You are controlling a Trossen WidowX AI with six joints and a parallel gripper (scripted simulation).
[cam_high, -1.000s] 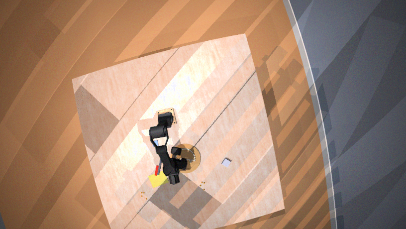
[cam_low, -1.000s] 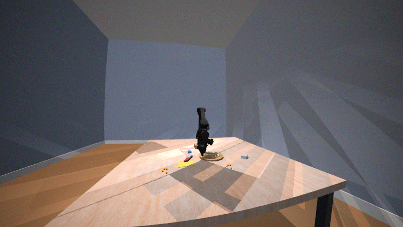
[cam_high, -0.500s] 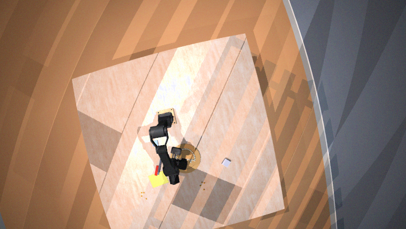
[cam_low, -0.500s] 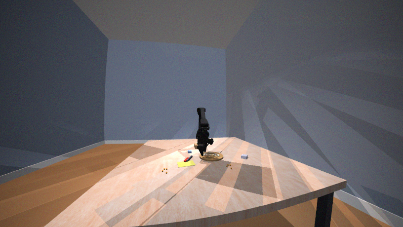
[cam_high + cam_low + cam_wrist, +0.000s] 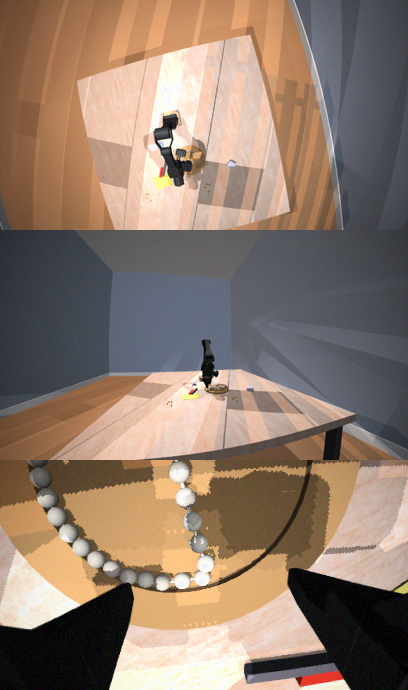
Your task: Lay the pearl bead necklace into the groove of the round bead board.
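Right now the round bead board is 2 cm ahead of my gripper tip, 6 cm to the left of it and 1 cm below it. Round my gripper tip: blue block: 15 cm behind, 8 cm to the right, 1 cm below; then yellow note: 9 cm ahead, 17 cm to the right, 2 cm below; then red marker: 2 cm ahead, 14 cm to the right, 2 cm below.
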